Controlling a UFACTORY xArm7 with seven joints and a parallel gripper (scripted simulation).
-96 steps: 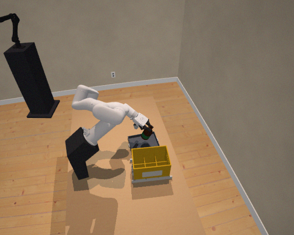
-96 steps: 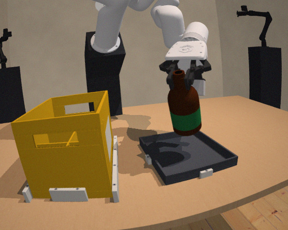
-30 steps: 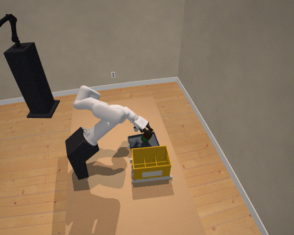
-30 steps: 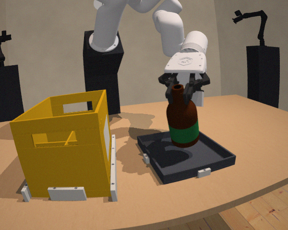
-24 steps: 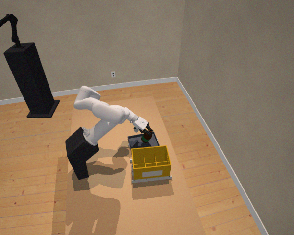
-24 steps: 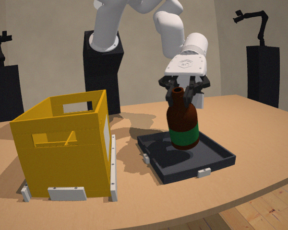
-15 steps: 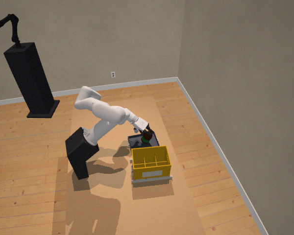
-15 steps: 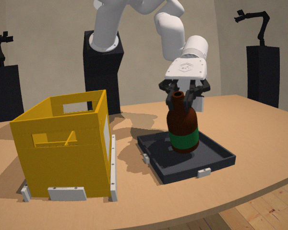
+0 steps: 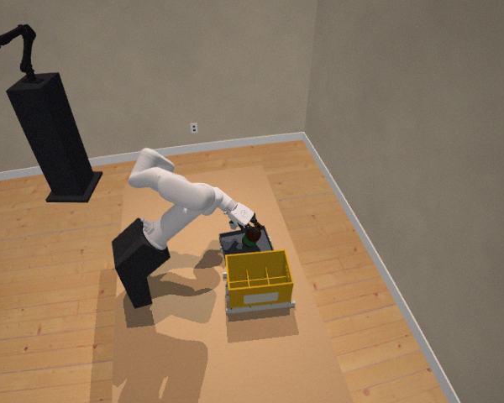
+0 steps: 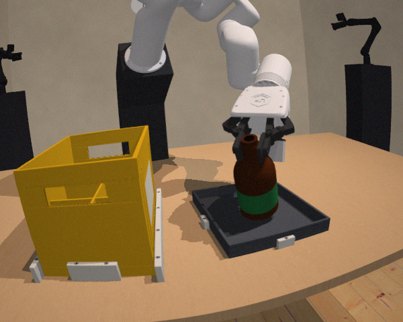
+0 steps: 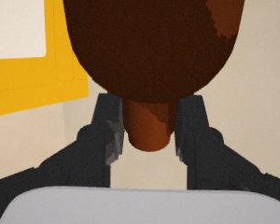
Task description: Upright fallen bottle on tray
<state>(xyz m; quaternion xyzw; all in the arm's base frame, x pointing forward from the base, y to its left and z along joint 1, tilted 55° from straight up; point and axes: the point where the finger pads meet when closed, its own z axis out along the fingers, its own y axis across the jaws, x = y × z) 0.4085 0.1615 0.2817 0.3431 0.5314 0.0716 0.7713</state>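
My gripper is now 50 mm above the bottle, 20 mm past it and 10 mm to the right of it. From my hand the other things lie so: yellow crate (260 mm to the right, 60 mm below, 10 mm ahead); tray (140 mm below, 50 mm behind, 10 mm to the left).
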